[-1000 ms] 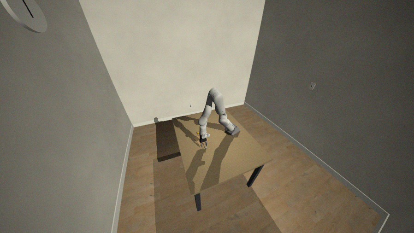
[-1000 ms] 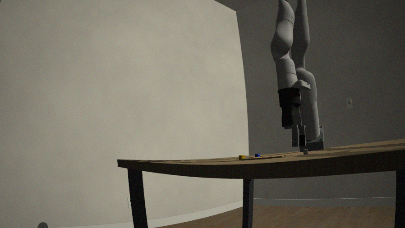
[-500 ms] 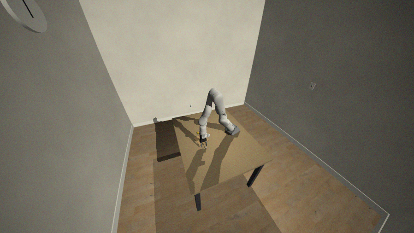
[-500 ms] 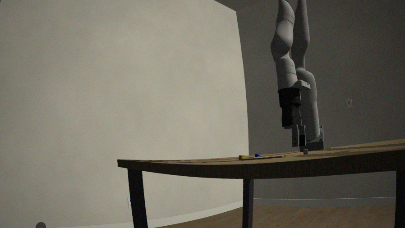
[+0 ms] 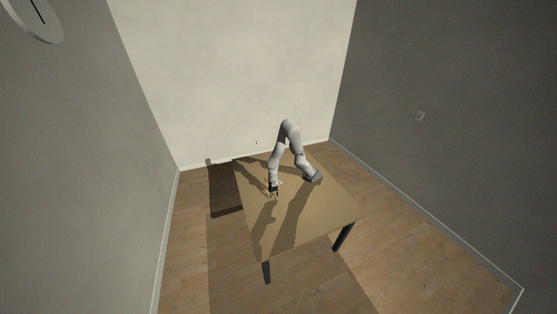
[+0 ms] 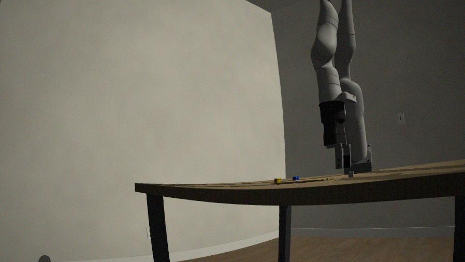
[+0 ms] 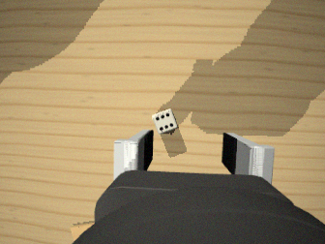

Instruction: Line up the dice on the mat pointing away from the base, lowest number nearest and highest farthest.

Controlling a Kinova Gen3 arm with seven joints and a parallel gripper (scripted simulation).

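The white die lies 20 mm behind my hand, 20 mm to the left of it and 40 mm below it. Round my hand: blue die (100 mm behind, 230 mm to the right, 40 mm below); tan mat (20 mm behind, 130 mm to the right, 40 mm below); yellow die (10 mm behind, 240 mm to the right, 40 mm below).
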